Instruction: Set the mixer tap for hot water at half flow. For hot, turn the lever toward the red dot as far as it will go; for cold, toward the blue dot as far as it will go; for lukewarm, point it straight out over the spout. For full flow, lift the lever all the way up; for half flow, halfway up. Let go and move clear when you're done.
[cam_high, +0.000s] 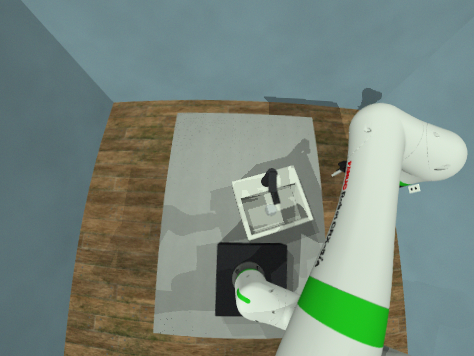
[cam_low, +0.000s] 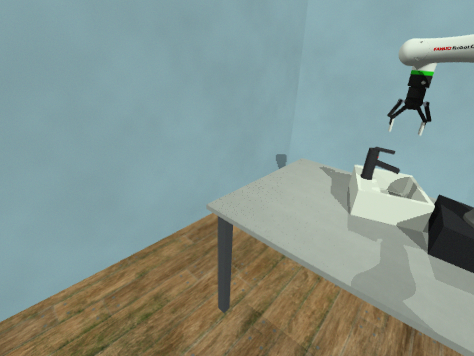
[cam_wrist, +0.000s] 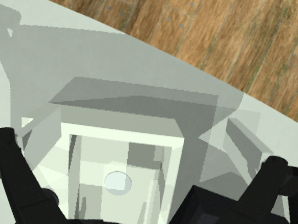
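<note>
My gripper is now 90 mm short of the lever, 260 mm to the right of it and 60 mm above it. The rest, counted from my hand: white basin 10 mm ahead, 240 mm to the left, 290 mm below.
</note>
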